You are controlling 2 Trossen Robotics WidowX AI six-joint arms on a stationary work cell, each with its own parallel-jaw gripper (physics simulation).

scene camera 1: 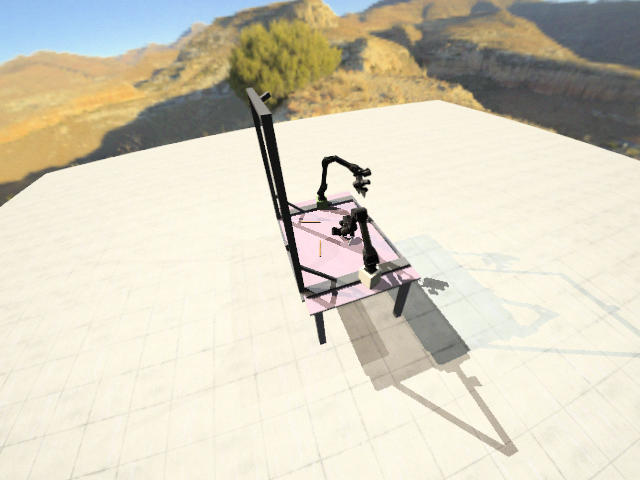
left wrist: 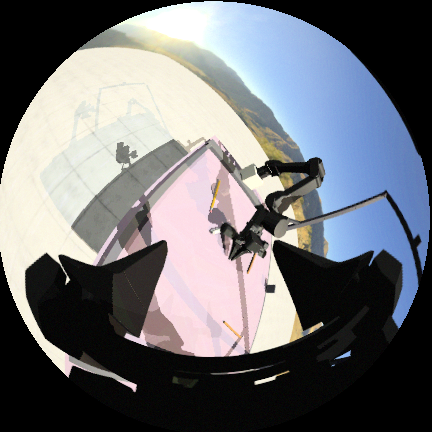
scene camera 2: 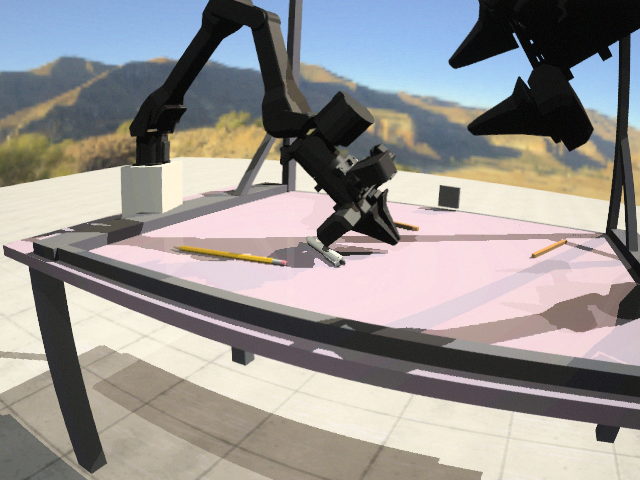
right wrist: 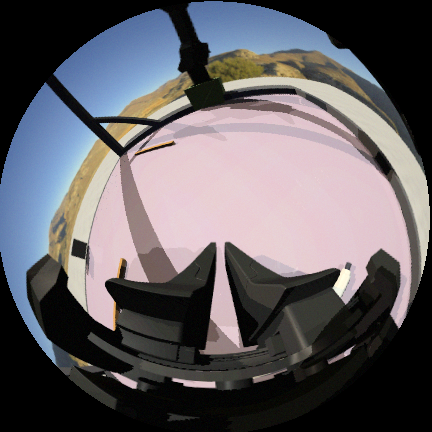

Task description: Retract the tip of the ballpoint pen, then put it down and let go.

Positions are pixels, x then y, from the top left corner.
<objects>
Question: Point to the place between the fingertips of my right gripper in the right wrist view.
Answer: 219,246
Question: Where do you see a black gantry frame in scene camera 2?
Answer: At 618,181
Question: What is my left gripper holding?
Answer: Nothing.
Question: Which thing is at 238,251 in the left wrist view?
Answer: My right gripper.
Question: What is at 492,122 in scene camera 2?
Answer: My left gripper.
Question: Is my left gripper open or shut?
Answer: Open.
</objects>
